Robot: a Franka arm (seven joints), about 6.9 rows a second.
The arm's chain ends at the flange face. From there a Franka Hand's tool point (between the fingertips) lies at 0.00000 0.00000 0.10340 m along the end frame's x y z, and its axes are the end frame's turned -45 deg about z.
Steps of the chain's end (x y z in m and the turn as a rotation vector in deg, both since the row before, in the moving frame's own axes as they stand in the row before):
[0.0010 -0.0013 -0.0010 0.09 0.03 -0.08]
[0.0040 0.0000 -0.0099 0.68 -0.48 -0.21]
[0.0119 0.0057 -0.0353 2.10 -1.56 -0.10]
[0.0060 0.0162 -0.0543 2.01 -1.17 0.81]
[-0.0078 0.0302 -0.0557 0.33 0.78 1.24]
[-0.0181 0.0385 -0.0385 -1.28 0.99 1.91]
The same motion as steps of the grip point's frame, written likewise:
[0.0018 -0.0003 -0.0010 0.04 0.08 -0.08]
[0.0031 0.0013 -0.0099 0.82 0.14 -0.21]
[0.0051 0.0078 -0.0354 2.59 0.38 -0.10]
[-0.0061 0.0116 -0.0544 2.25 0.59 0.81]
[-0.0255 0.0164 -0.0557 -0.32 0.78 1.24]
[-0.0404 0.0173 -0.0385 -1.61 -0.21 1.91]

